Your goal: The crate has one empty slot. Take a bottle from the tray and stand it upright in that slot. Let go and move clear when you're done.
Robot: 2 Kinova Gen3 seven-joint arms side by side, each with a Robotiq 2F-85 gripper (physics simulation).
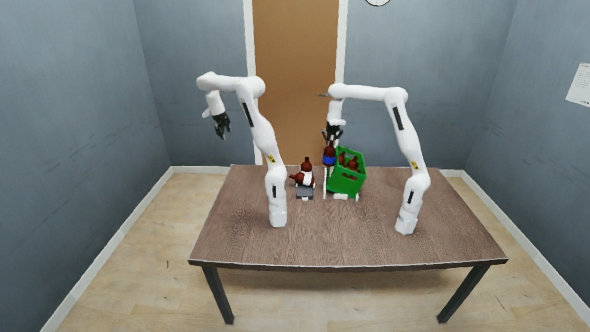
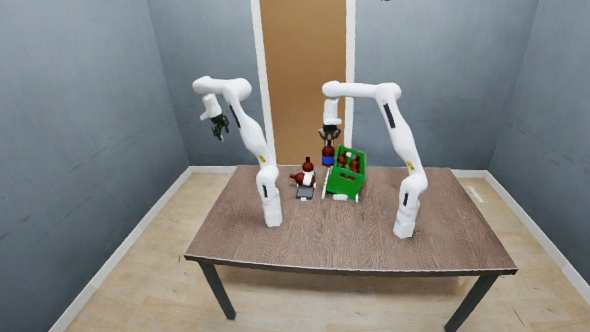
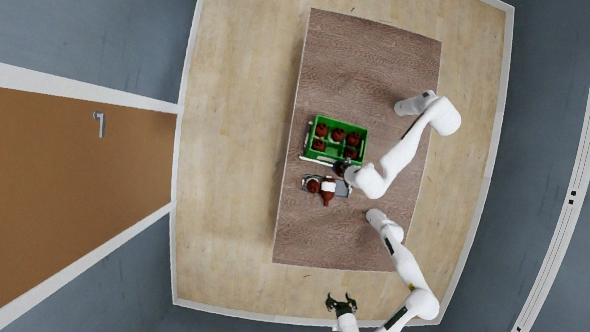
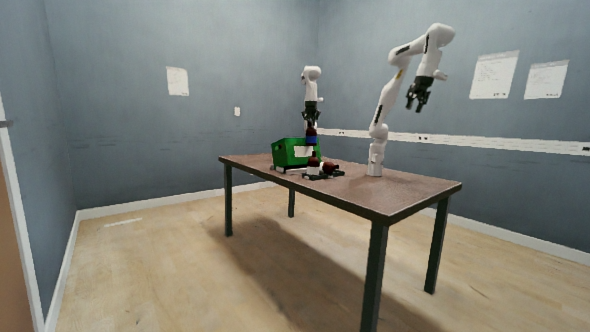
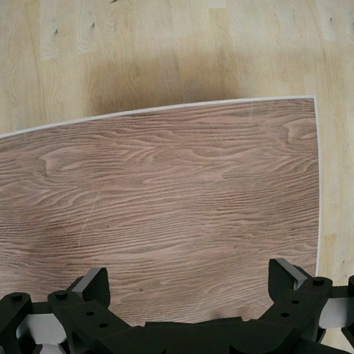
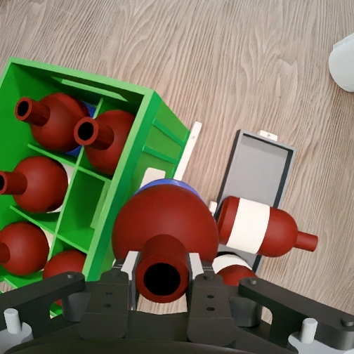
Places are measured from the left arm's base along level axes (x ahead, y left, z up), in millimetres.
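Where they show: left gripper, fingertip midpoint: [image 1: 226, 135] [image 2: 225, 136] [image 3: 337, 293] [image 4: 412, 111]; right gripper, fingertip midpoint: [image 1: 330, 145] [image 2: 328, 145] [image 4: 310, 127]; left arm's base, origin of the base link: [image 1: 278, 220] [image 2: 273, 220] [image 3: 373, 215] [image 4: 374, 174]; right arm's base, origin of the base link: [image 1: 403, 227] [image 2: 402, 231] [image 3: 401, 108].
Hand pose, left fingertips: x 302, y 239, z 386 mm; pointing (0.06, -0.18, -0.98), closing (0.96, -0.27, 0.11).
Things, the pixels of their top centre, and the offset from my left fingertips.
- blue-labelled bottle, middle of its top: [image 3: 346, 172] [image 2: 328, 140] [image 1: 330, 140] [image 4: 311, 121] 48 mm back, 583 mm right, 59 mm down
- grey tray, middle of its top: [image 3: 327, 186] [image 4: 324, 172] [image 2: 306, 182] [image 1: 305, 182] 12 mm back, 448 mm right, 361 mm down
- lying white-labelled bottle, middle of its top: [image 3: 328, 194] [image 4: 328, 161] [image 2: 301, 173] [image 1: 301, 173] 6 mm back, 422 mm right, 290 mm down
The green crate [image 1: 345, 186] [image 2: 344, 186] [image 4: 287, 155] [image 6: 165, 135] stands tilted and holds several dark red bottles; its empty slot [image 3: 331, 151] [image 6: 82, 200] is in the row nearer the tray. My right gripper [image 1: 332, 137] [image 2: 329, 136] [image 4: 310, 120] is shut on the neck of a blue-labelled bottle [image 1: 329, 156] [image 2: 328, 155] [image 4: 311, 135] [image 6: 165, 215], held upright against or close beside the crate's tray-side wall; contact is unclear. The grey tray [image 1: 305, 192] [image 6: 260, 165] bears a lying white-labelled bottle [image 3: 327, 196] [image 6: 282, 232] and an upright one [image 3: 313, 186]. My left gripper [image 3: 342, 296] [image 5: 188, 282] is open and empty.
White strips [image 6: 187, 150] lie on the table around the crate's base. The left arm [image 1: 262, 127] stands left of the tray, its gripper beyond the table's edge. The right arm's base [image 1: 407, 220] stands on the table's right part.
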